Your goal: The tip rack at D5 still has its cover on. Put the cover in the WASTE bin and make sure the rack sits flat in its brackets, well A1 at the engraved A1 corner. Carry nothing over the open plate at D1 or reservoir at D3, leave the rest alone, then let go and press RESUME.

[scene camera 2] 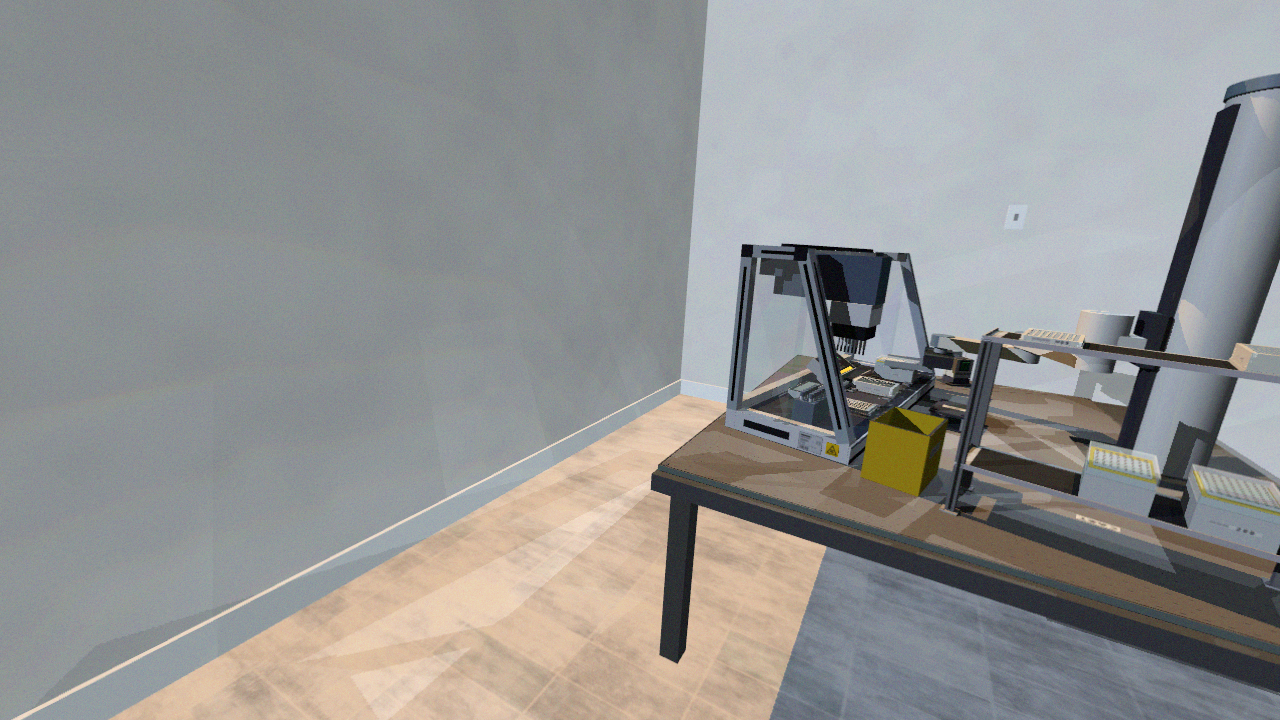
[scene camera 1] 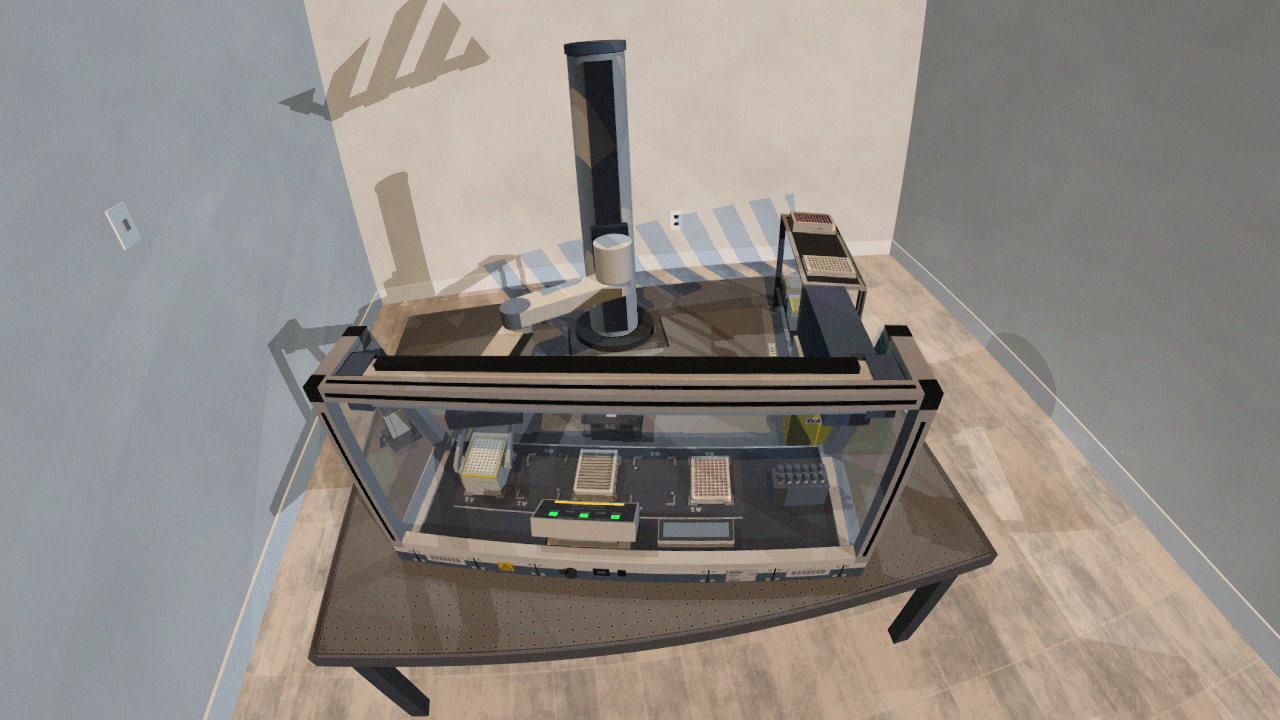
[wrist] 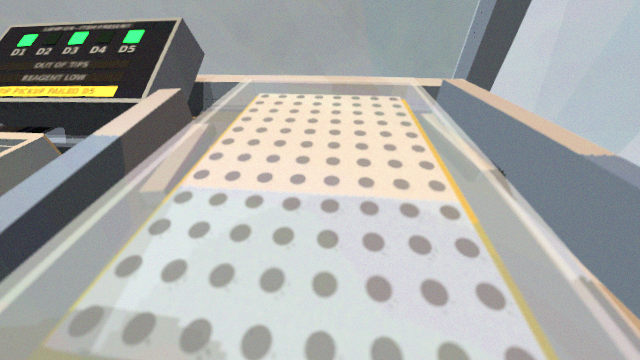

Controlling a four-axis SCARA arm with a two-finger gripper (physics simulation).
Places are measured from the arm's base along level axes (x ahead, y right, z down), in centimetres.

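Pixels of known places: gripper, fingertip midpoint: (scene camera 2: 886,359) (scene camera 1: 482,467) (wrist: 317,105); arm's base, origin of the base link: (scene camera 1: 614,328).
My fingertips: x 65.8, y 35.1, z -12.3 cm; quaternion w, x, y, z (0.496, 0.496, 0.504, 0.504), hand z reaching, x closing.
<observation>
Ahead of a thing's pixels: the offset from my fingertips to its top centre. "spot": to the spot under its first point.
The tip rack (scene camera 1: 484,459) (wrist: 345,150) stands at D5, far left in scene camera 1. Its clear cover @[dx -3.8, dy -0.3, dz -0.6 cm] (wrist: 330,88) is over it in the wrist view, and rows of holes show through. My gripper (scene camera 1: 484,452) (wrist: 317,105) has one finger along each long side of the cover and appears shut on it; contact is hard to judge. The brackets and the A1 corner are mostly hidden. The yellow WASTE bin @[dx -9.2, dy -80.1, dz -2.5 cm] (scene camera 1: 804,429) (scene camera 2: 902,454) stands outside the enclosure, beside the shelf. The status panel (scene camera 1: 583,514) (wrist: 85,60) lights D1, D3 and D5 and reads TIP PICKUP FAILED D5.
The reservoir @[dx +1.0, dy -24.7, dz +3.3 cm] (scene camera 1: 597,473) is at D3 and the open plate (scene camera 1: 711,479) at D1. A dark tube rack (scene camera 1: 799,483) stands beyond D1. The pipetting head (scene camera 2: 853,319) hangs inside the framed enclosure (scene camera 1: 617,390). A shelf unit @[spot: dx -19.2, dy -92.6, dz -10.3 cm] (scene camera 2: 976,411) stands behind the bin. A flat screen (scene camera 1: 696,531) is near the front.
</observation>
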